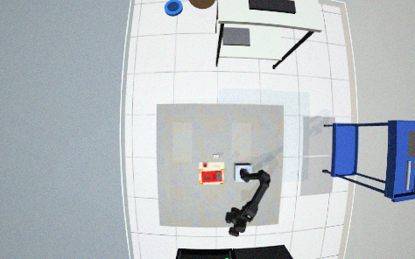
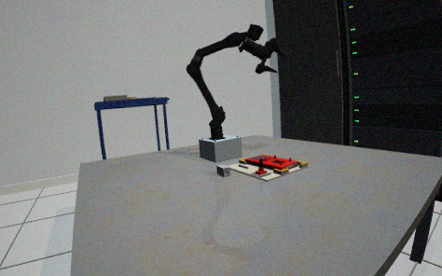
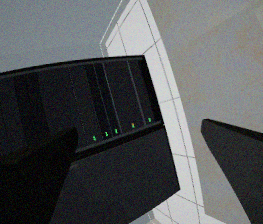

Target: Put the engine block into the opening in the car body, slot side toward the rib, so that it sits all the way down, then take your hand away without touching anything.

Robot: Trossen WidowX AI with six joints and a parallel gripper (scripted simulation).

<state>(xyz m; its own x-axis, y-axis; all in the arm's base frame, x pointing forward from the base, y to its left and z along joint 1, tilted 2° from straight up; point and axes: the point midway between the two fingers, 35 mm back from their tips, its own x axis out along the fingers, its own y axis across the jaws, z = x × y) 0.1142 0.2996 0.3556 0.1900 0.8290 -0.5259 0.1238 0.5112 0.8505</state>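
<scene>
My gripper tip is 43 cm above the engine block, 40 cm to the left of it and 15 cm short of it.
</scene>
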